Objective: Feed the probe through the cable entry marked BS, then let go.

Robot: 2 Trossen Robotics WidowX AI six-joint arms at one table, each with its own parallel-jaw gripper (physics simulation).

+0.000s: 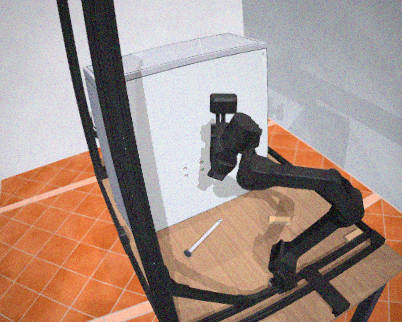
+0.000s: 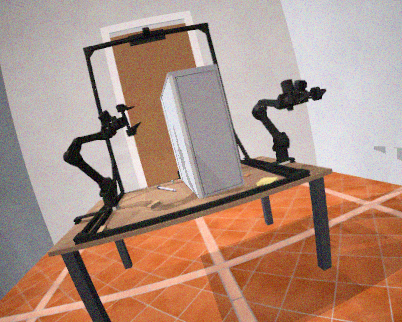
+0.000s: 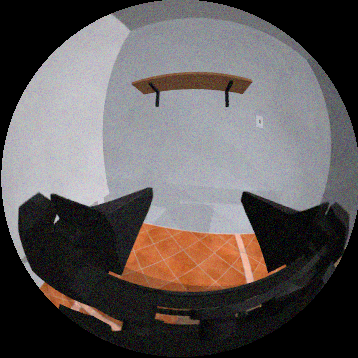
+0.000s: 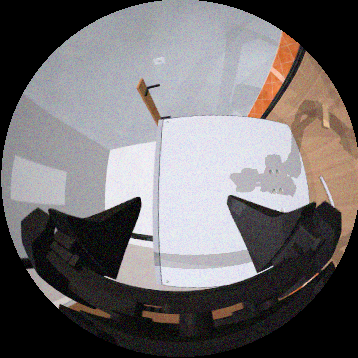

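Pixels of known places: left gripper, fingertip midpoint: (image 2: 318,91) (image 3: 198,194); right gripper, fingertip midpoint: (image 1: 222,110) (image 2: 137,114) (image 4: 184,200); left arm's base, link origin: (image 2: 283,159); right arm's base, link origin: (image 1: 283,283) (image 2: 111,206).
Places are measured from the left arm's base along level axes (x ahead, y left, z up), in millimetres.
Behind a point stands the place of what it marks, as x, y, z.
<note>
The probe (image 1: 204,237) @(677, -223, -6) (image 2: 166,188) @(670, -208, -6) (image 4: 326,191) @(650, -180, -5), a thin pale rod with a dark end, lies on the table in front of the tall white box (image 1: 170,120) @(550, -229, 375) (image 2: 210,130) (image 4: 200,150) @(555, -8, 410). Small round cable entries (image 1: 186,171) @(551, -198, 181) (image 4: 273,171) @(553, -81, 179) show low in the box's white face; no marking is legible, so I cannot tell which is BS. My right gripper (image 1: 219,139) (image 2: 136,115) @(719, -156, 443) (image 4: 184,200) @(719, -156, 443) is open and empty, raised in front of that face, well above the probe. My left gripper (image 2: 323,93) @(-10, 350, 324) (image 3: 198,194) @(-10, 350, 324) is open and empty, high up and pointing away from the box.
A black frame post (image 1: 107,100) @(962, -497, 653) stands near the box, and black rails run along the table's edges. A small tan block (image 1: 279,219) @(762, 30, -4) (image 2: 155,204) @(753, 42, -10) lies on the table (image 1: 235,260) @(813, -193, -19). A yellow piece (image 2: 267,181) @(266, 240, -9) lies on the other side of the box.
</note>
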